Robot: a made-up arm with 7 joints. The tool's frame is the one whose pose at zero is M. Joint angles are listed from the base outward.
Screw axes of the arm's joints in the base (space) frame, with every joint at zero. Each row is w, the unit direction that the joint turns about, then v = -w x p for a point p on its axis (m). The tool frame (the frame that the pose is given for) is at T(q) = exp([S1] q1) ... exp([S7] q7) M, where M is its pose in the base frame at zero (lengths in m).
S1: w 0 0 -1 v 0.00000 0.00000 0.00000
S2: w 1 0 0 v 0.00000 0.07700 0.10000
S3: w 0 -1 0 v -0.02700 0.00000 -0.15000
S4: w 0 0 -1 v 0.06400 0.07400 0.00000
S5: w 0 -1 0 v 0.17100 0.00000 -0.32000
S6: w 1 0 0 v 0.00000 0.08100 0.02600
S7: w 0 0 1 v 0.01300 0.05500 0.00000
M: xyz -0.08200 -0.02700 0.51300 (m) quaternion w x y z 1 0 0 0
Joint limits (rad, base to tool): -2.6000..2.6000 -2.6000..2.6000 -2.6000..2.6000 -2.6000..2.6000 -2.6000..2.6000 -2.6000..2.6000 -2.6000..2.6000
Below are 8 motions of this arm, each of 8 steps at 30 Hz.
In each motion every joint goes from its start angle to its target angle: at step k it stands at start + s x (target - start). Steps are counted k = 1, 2, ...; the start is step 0. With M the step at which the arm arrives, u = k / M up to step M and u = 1 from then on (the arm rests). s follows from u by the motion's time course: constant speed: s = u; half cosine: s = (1 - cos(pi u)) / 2; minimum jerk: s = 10 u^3 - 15 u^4 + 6 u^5.
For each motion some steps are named. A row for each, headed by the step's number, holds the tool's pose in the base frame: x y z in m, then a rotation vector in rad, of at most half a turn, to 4 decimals.
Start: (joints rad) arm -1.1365 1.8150 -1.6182 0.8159 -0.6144 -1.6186 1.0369
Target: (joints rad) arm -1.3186 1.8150 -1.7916 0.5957 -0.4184 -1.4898 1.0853
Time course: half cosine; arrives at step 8
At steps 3, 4, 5, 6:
3: 0.0827 0.4401 0.5867 0.3666 -0.4452 -1.7774
4: 0.0732 0.4313 0.5935 0.3532 -0.4087 -1.7511
5: 0.0654 0.4234 0.5993 0.3357 -0.3742 -1.7234
6: 0.0600 0.4174 0.6034 0.3177 -0.3467 -1.6988

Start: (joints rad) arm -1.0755 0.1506 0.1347 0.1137 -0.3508 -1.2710 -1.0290
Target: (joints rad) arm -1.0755 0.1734 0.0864 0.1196 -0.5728 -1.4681 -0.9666
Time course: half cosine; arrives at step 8
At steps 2, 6, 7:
2: -0.3626 0.1210 0.3680 -0.7962 -0.8220 0.1408
6: -0.3566 0.1298 0.3944 -0.9855 -0.8190 0.3442
7: -0.3553 0.1302 0.3986 -1.0126 -0.8180 0.3774

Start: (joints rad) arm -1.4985 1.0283 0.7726 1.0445 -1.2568 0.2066 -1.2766
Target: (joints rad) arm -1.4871 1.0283 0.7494 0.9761 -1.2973 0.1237 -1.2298
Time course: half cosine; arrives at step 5
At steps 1, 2, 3, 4, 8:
1: 0.6949 -0.2814 0.0442 -0.3437 2.1420 -0.2541
2: 0.7041 -0.2674 0.0537 -0.3460 2.1159 -0.2177
3: 0.7147 -0.2499 0.0660 -0.3489 2.0836 -0.1727
4: 0.7227 -0.2356 0.0763 -0.3513 2.0575 -0.1361
8: 0.7256 -0.2302 0.0803 -0.3522 2.0475 -0.1221

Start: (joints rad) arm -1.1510 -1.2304 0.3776 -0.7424 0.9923 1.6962 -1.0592
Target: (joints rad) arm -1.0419 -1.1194 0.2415 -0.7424 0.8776 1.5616 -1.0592
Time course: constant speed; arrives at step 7
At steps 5, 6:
5: 0.5333 0.1714 0.2035 -0.1577 0.7966 1.2907
6: 0.5330 0.1490 0.2066 -0.1350 0.7881 1.2505

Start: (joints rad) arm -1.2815 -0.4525 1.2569 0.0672 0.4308 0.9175 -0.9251
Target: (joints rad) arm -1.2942 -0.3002 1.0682 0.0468 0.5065 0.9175 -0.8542
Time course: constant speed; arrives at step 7
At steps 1, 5, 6, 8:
1: 0.3920 -0.2653 -0.1309 1.4434 -0.2764 1.3004
5: 0.3695 -0.2574 -0.1334 1.4629 -0.2331 1.2520
6: 0.3644 -0.2552 -0.1338 1.4676 -0.2213 1.2404
8: 0.3594 -0.2529 -0.1341 1.4724 -0.2091 1.2291

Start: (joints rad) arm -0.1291 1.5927 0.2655 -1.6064 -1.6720 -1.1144 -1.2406
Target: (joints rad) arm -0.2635 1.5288 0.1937 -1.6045 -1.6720 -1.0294 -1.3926
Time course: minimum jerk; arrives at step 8
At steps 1, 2, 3, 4, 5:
1: -0.4636 -0.5192 0.4324 -0.3335 -1.0978 0.2164
2: -0.4535 -0.5261 0.4369 -0.3198 -1.0960 0.2236
3: -0.4333 -0.5390 0.4458 -0.2934 -1.0918 0.2375
4: -0.4062 -0.5545 0.4576 -0.2598 -1.0849 0.2557
5: -0.3784 -0.5683 0.4696 -0.2273 -1.0767 0.2738

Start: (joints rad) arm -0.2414 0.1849 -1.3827 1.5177 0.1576 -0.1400 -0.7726
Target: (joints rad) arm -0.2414 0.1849 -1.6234 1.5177 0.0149 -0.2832 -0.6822
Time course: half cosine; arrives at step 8
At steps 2, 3, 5, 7, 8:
2: 0.5622 0.3140 0.0465 -1.6290 0.5425 -1.3404
3: 0.5723 0.3152 0.0190 -1.6818 0.5918 -1.2958
5: 0.5892 0.3161 -0.0487 -1.8023 0.7099 -1.1874
7: 0.5953 0.3151 -0.0982 -1.8839 0.7950 -1.1082
8: 0.5957 0.3148 -0.1052 -1.8951 0.8071 -1.0969

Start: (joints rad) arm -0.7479 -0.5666 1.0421 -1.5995 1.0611 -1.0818 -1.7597
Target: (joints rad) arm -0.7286 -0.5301 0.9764 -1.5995 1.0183 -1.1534 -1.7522
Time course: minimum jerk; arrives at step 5
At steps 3, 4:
3: 0.2469 -0.3093 -0.4803 1.5869 -1.2202 0.7927
4: 0.2334 -0.3106 -0.4842 1.5822 -1.2405 0.7635

